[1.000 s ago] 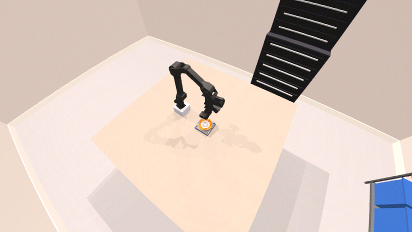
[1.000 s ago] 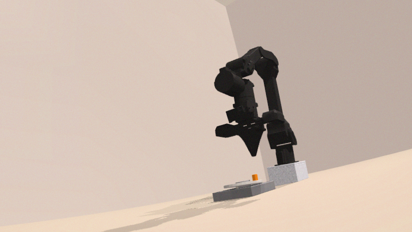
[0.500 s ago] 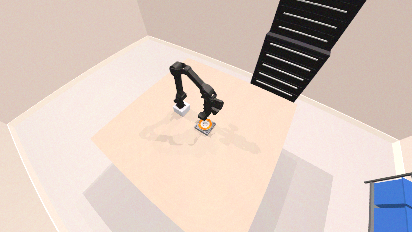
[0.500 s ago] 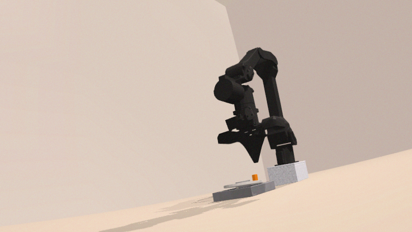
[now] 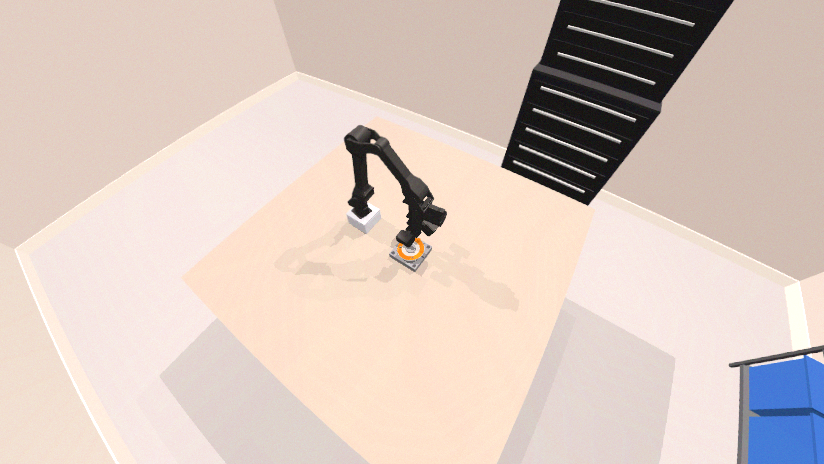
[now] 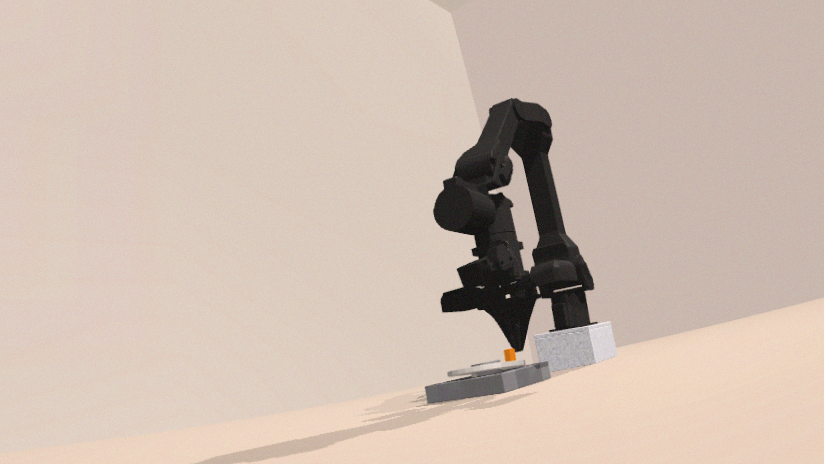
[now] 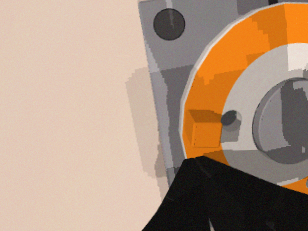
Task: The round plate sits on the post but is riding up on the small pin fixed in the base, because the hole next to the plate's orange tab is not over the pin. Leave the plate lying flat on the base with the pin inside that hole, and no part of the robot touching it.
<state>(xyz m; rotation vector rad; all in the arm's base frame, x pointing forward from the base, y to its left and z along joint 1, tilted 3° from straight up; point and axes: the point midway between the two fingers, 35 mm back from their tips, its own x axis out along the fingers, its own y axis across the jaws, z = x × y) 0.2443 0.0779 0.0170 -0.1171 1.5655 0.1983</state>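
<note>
Now: gripper tip 3 cm to the left of the plate, 2 cm short of it and 1 cm above it. From my gripper tip the other things lie so: base: 5 cm to the right, 2 cm below, 2 cm ahead.
</note>
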